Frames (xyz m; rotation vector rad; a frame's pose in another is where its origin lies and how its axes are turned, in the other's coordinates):
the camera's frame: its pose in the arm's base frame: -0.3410 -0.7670 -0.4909 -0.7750 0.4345 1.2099
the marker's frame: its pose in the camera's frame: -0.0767 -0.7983 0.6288 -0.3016 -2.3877 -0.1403
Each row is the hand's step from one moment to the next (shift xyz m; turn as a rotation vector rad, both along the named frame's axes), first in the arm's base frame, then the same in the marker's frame.
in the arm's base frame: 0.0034 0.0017 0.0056 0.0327 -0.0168 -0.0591
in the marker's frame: 0.0035 -0.0048 -0.0033 -0.0682 -0.0061 0.0126
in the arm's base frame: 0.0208 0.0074 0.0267 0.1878 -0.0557 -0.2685
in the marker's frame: 0.0144 -0.0269 -0.0164 -0.3270 -0.0539 0.0257
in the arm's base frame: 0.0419 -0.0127 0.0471 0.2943 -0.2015 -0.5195
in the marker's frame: 0.0219 -0.0601 -0.0063 -0.6047 -0.0772 0.1596
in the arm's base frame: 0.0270 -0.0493 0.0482 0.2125 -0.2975 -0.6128
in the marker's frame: 0.0282 -0.0601 0.0328 -0.6537 0.0016 0.2861
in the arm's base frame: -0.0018 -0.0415 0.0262 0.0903 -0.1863 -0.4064
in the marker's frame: 0.0223 -0.0237 0.0368 -0.4097 0.0468 0.1949
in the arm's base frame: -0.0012 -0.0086 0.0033 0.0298 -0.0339 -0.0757
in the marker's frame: 0.0031 -0.0033 0.0081 -0.0823 -0.0018 0.0316
